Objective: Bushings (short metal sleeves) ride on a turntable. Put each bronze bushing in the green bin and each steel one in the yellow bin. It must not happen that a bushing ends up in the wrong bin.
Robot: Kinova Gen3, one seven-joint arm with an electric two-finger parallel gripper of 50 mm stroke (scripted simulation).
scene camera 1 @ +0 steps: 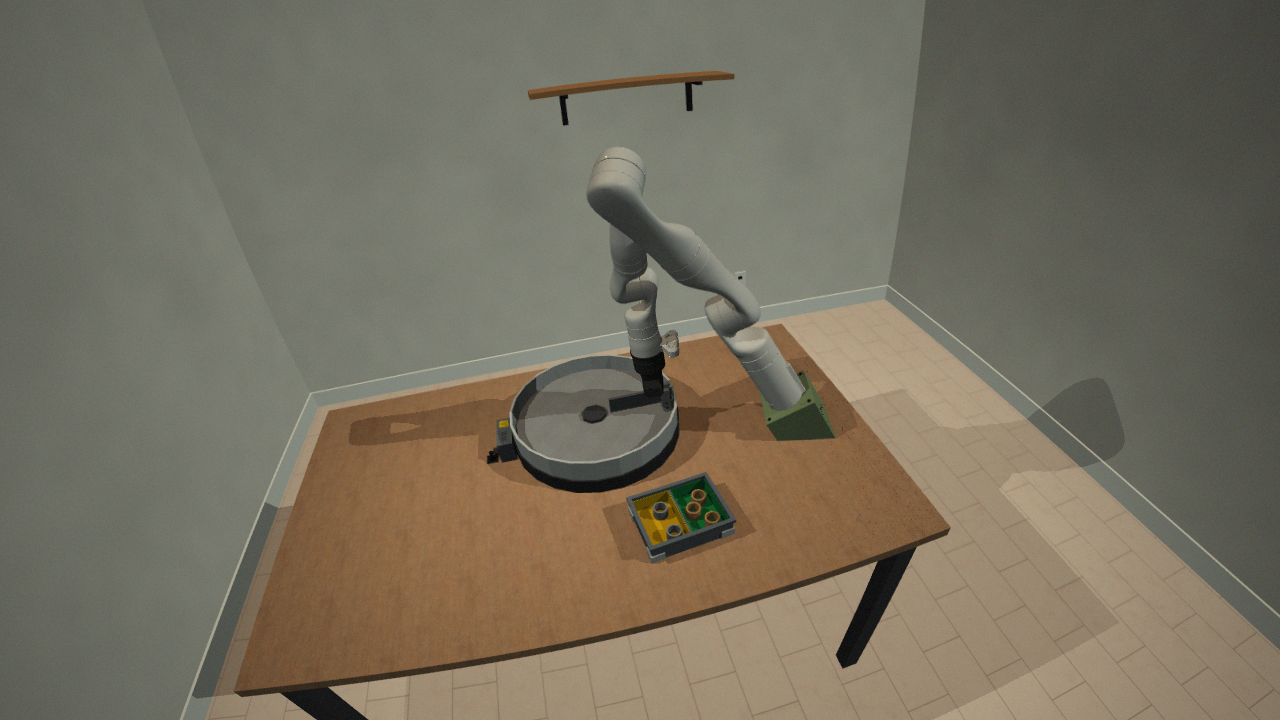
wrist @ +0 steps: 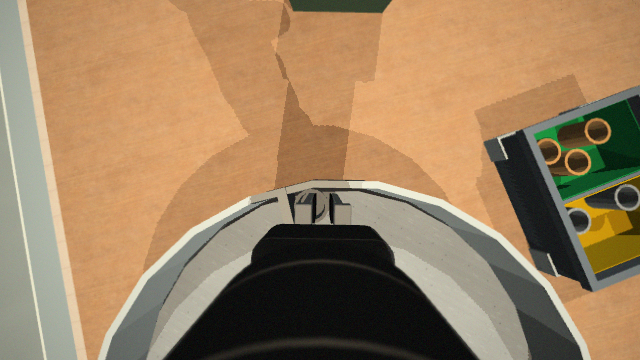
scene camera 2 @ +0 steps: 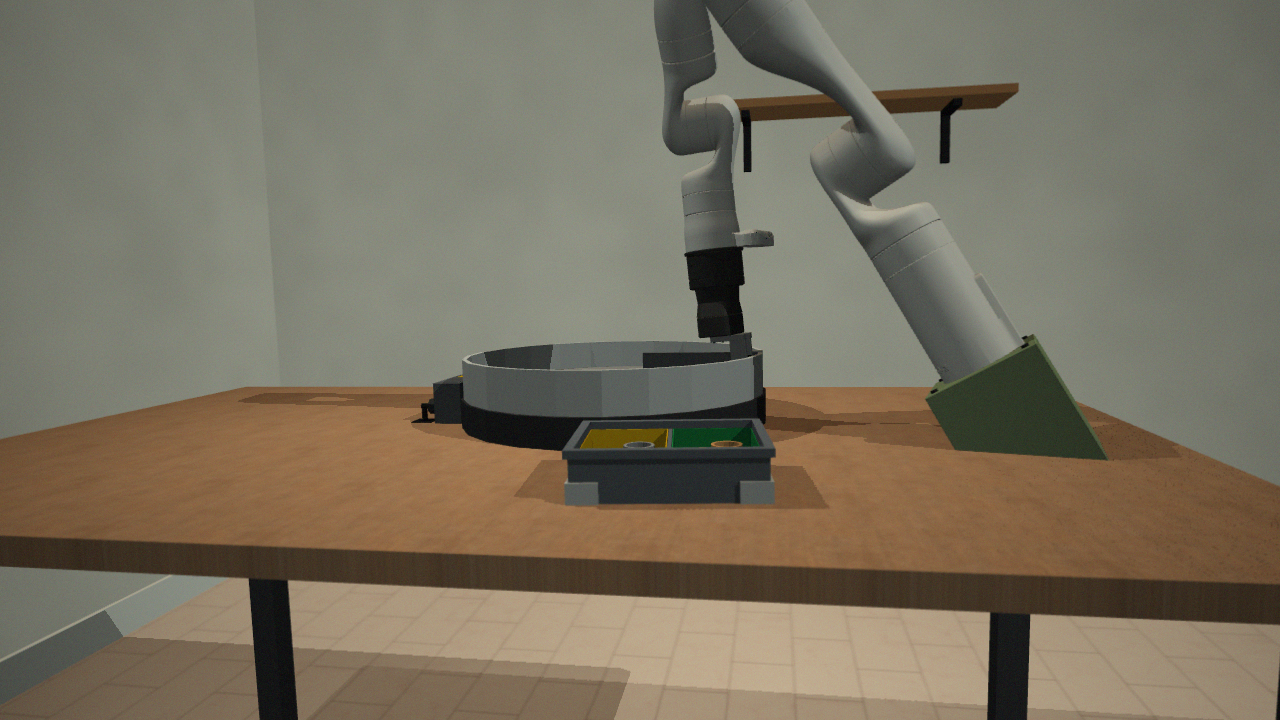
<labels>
The same spot on a turntable: (scene camera 2: 536,397) is (scene camera 1: 584,473).
</labels>
